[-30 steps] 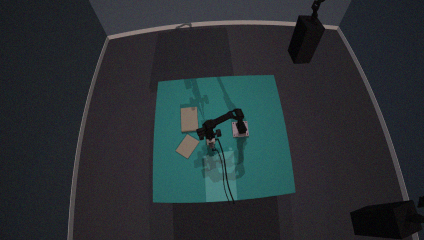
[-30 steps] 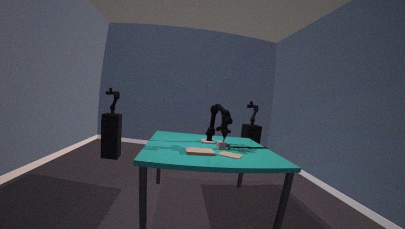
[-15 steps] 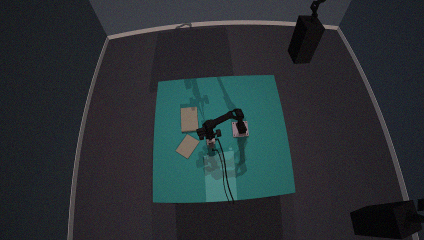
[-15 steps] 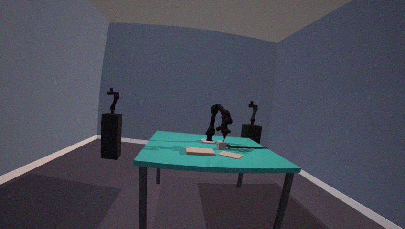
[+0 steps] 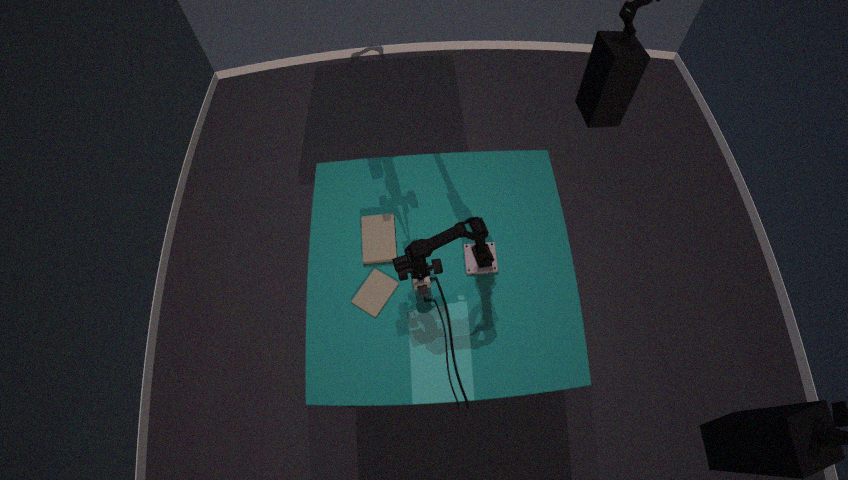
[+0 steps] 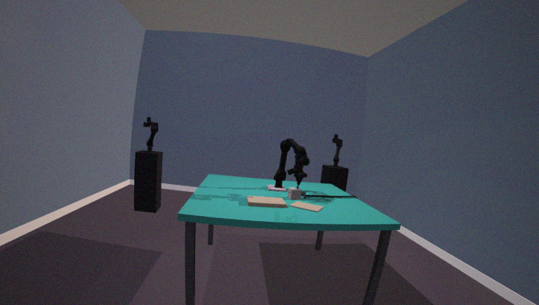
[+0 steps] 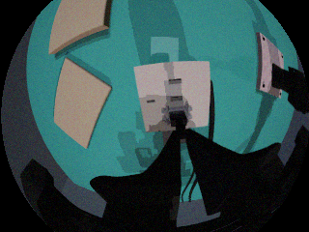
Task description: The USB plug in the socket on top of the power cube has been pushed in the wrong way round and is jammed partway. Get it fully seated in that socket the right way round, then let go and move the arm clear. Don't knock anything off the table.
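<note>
The dark USB plug lies 2 cm below my gripper tip. Also, from my gripper tip: thick tan board: 27 cm to the right, 17 cm ahead, 9 cm below; then thin tan board: 22 cm ahead, 10 cm below.
</note>
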